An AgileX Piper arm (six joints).
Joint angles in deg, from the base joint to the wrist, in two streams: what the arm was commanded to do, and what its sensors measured. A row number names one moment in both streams.
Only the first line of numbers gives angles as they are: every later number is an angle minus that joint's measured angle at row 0.
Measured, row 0:
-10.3 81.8 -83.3 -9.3 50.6 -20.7
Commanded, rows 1 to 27:
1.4 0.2 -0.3 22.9 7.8 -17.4
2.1 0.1 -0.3 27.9 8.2 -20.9
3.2 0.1 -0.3 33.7 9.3 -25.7
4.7 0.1 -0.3 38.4 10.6 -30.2
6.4 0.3 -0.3 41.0 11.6 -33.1
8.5 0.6 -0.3 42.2 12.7 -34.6
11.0 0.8 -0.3 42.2 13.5 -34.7
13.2 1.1 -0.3 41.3 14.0 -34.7
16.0 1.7 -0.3 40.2 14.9 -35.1
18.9 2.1 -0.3 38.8 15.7 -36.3
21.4 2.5 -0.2 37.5 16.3 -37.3
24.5 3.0 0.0 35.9 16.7 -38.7
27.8 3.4 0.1 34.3 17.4 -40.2
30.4 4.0 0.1 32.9 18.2 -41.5
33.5 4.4 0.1 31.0 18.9 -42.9
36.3 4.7 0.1 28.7 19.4 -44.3
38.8 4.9 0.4 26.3 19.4 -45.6
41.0 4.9 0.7 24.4 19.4 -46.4
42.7 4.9 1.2 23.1 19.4 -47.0
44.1 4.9 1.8 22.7 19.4 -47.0
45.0 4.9 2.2 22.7 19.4 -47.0
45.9 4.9 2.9 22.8 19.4 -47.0
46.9 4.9 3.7 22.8 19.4 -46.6
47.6 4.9 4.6 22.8 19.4 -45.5
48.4 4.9 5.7 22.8 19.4 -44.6
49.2 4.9 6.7 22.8 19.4 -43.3
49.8 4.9 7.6 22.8 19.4 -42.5
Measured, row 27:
47.4 4.9 4.4 23.4 19.0 -45.3
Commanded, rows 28 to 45:
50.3 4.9 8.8 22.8 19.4 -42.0
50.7 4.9 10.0 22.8 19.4 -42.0
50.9 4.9 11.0 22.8 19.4 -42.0
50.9 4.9 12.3 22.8 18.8 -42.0
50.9 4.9 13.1 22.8 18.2 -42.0
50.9 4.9 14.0 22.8 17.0 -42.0
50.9 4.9 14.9 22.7 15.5 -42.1
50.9 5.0 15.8 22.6 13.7 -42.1
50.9 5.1 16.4 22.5 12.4 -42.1
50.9 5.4 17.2 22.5 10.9 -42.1
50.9 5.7 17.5 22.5 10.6 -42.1
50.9 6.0 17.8 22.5 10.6 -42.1
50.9 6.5 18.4 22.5 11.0 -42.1
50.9 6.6 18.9 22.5 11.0 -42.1
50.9 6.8 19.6 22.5 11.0 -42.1
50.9 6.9 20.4 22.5 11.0 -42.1
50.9 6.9 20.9 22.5 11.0 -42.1
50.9 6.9 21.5 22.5 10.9 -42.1
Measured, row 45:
50.8 6.8 19.4 22.3 11.2 -42.2
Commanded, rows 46 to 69:
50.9 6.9 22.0 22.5 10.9 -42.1
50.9 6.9 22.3 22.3 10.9 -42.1
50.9 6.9 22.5 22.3 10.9 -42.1
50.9 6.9 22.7 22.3 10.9 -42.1
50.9 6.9 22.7 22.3 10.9 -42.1
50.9 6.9 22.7 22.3 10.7 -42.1
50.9 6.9 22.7 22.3 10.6 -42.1
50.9 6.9 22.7 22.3 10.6 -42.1
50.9 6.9 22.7 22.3 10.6 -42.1
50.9 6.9 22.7 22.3 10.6 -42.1
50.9 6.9 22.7 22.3 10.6 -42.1
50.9 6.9 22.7 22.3 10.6 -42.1
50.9 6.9 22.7 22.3 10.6 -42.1
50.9 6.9 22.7 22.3 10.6 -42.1
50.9 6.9 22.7 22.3 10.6 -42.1
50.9 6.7 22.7 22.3 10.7 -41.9
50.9 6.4 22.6 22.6 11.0 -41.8
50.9 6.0 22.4 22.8 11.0 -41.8
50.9 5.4 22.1 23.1 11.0 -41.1
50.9 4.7 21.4 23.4 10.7 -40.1
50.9 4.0 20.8 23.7 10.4 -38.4
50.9 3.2 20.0 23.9 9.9 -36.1
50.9 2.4 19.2 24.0 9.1 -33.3
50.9 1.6 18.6 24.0 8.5 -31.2
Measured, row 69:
50.8 5.3 21.7 22.2 11.1 -38.5
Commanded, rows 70 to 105:
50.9 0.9 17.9 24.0 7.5 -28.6
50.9 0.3 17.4 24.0 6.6 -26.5
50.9 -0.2 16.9 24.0 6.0 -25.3
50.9 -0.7 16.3 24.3 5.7 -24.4
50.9 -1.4 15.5 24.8 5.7 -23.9
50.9 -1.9 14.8 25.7 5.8 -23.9
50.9 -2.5 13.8 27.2 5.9 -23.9
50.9 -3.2 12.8 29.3 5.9 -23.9
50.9 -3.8 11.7 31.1 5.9 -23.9
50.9 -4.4 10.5 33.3 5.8 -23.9
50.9 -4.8 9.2 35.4 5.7 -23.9
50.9 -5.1 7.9 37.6 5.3 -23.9
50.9 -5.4 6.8 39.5 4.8 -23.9
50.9 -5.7 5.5 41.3 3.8 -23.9
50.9 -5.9 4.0 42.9 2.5 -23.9
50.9 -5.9 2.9 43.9 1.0 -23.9
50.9 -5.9 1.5 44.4 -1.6 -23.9
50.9 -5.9 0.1 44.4 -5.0 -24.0
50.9 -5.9 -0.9 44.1 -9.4 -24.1
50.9 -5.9 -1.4 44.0 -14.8 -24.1
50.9 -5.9 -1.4 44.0 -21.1 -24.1
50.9 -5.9 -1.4 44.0 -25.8 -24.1
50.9 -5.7 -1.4 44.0 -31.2 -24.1
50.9 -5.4 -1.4 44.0 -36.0 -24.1
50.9 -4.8 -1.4 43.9 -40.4 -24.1
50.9 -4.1 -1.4 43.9 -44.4 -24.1
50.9 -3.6 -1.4 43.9 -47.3 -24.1
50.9 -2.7 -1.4 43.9 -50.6 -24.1
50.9 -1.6 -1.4 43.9 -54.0 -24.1
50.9 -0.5 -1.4 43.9 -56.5 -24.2
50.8 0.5 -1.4 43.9 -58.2 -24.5
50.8 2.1 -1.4 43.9 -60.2 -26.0
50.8 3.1 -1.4 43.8 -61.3 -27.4
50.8 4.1 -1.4 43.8 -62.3 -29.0
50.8 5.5 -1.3 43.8 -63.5 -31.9
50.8 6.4 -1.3 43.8 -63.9 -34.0
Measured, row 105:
51.0 3.4 -0.7 43.5 -56.5 -26.9
